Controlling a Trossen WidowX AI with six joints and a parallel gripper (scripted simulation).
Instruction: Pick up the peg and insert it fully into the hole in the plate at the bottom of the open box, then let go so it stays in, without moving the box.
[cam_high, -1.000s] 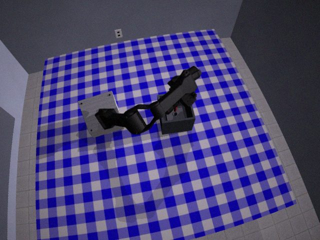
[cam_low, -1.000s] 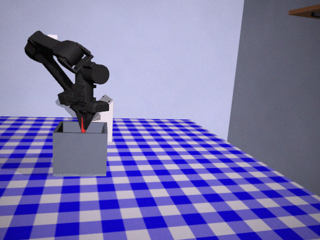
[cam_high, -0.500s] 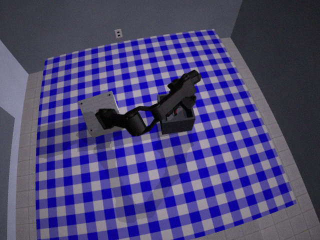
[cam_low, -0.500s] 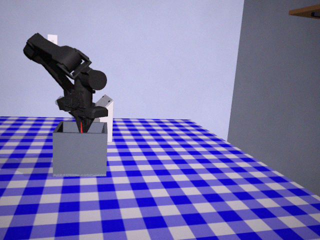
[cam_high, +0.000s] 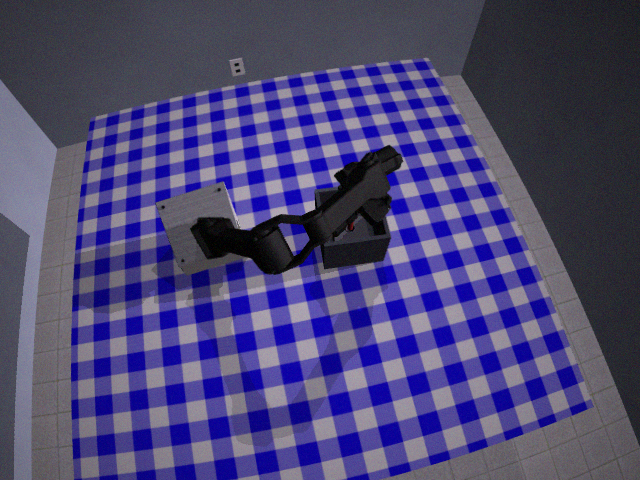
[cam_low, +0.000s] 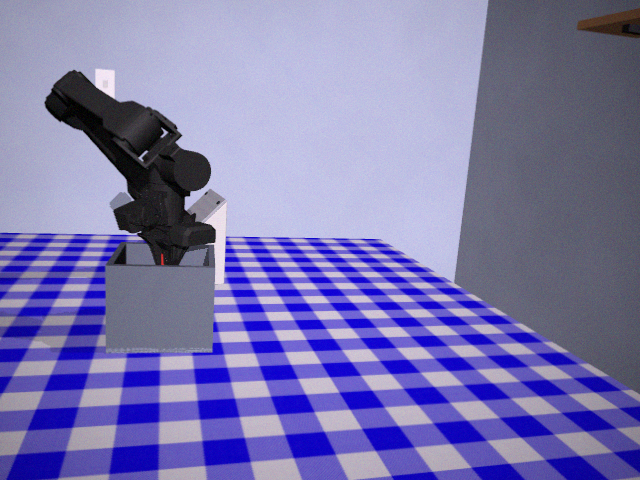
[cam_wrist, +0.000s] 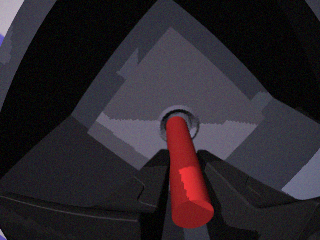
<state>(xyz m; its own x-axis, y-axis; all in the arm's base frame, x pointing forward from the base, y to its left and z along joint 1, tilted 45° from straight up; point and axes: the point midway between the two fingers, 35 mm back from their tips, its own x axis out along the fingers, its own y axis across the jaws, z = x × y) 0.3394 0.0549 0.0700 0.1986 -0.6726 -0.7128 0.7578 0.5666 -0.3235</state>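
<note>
The grey plate is 90 mm below my hand. Round my hand: red peg 40 mm below.
</note>
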